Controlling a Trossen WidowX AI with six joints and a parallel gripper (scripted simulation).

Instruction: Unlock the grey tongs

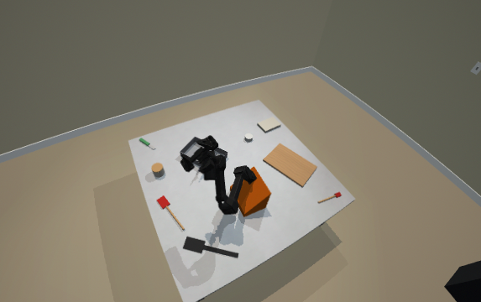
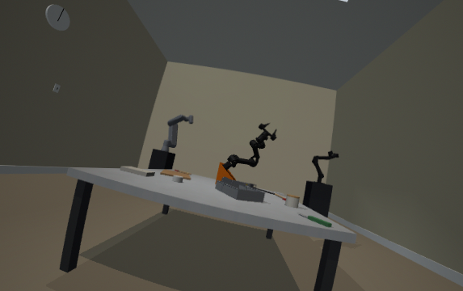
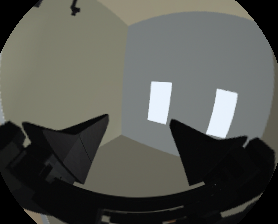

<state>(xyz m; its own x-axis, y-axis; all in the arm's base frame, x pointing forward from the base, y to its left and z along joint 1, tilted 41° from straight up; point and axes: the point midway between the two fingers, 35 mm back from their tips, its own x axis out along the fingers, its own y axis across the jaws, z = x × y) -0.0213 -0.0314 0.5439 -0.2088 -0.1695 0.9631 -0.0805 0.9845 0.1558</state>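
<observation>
My gripper tip is now 580 mm above the grey roasting tin, 420 mm short of it and 170 mm to the left of it. Round my gripper tip: red spatula 600 mm below, 180 mm to the left, 90 mm ahead; cork-lidded jar 580 mm below, 400 mm ahead, 180 mm to the left; black spatula 610 mm below, 230 mm behind, 40 mm to the left.
</observation>
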